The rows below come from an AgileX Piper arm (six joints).
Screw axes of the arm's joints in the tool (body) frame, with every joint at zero. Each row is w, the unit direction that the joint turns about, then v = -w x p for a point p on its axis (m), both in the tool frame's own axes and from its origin. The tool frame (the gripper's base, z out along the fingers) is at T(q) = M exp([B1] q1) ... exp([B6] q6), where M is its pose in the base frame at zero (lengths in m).
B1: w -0.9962 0 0.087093 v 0 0.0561 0
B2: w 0 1 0 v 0.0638 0 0.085
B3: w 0 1 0 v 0.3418 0 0.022
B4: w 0 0 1 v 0 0 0
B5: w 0 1 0 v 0.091 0 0
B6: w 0 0 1 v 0 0 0
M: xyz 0.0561 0 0.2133 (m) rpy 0 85.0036 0 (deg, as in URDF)
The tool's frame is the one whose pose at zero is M.
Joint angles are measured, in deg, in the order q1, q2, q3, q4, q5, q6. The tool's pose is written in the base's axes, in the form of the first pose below.
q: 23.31, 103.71, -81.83, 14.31, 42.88, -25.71
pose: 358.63 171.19 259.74 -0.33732 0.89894 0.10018 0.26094
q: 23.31, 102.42, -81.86, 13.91, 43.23, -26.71
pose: 355.44 169.46 268.43 -0.34741 0.89291 0.09565 0.26995
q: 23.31, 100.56, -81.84, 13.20, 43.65, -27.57
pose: 350.58 166.67 280.49 -0.35759 0.88565 0.08906 0.28253
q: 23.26, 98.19, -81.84, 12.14, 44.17, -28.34
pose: 344.17 162.45 295.69 -0.36779 0.87708 0.07970 0.29851
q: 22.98, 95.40, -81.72, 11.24, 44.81, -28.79
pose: 336.19 156.14 312.57 -0.37269 0.86966 0.07140 0.31574
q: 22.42, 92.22, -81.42, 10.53, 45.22, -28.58
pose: 326.89 147.64 330.66 -0.36875 0.86416 0.06500 0.33618
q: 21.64, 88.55, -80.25, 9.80, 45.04, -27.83
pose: 315.27 136.87 346.84 -0.35793 0.86041 0.05871 0.35796
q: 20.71, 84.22, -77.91, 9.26, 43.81, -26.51
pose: 300.71 124.53 360.52 -0.33919 0.85718 0.05454 0.38369
